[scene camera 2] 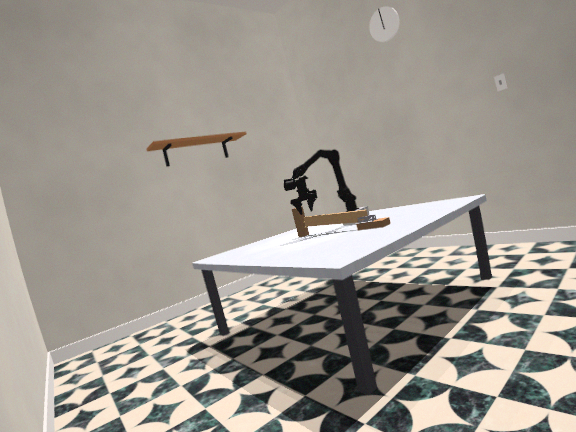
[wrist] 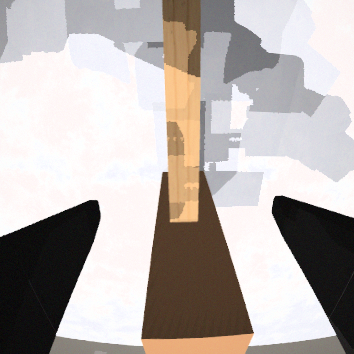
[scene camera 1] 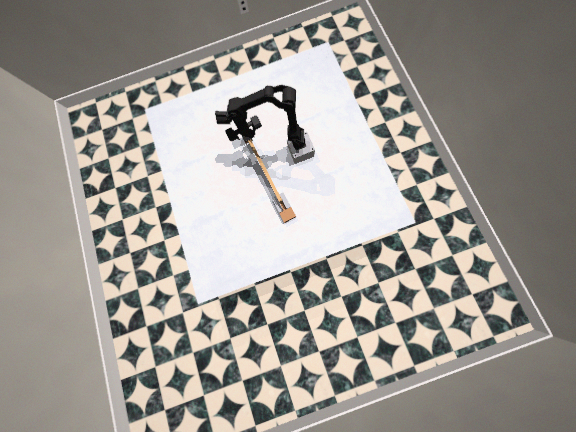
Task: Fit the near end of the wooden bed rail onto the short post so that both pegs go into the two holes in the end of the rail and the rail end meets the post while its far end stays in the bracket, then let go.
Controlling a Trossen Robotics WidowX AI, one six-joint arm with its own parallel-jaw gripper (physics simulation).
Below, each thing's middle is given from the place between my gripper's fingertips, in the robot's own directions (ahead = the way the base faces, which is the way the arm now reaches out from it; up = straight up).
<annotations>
Right now the wooden bed rail [wrist: 181, 33] is 190 mm to the left of my hand, 60 mm below it and 30 mm behind it.
</annotations>
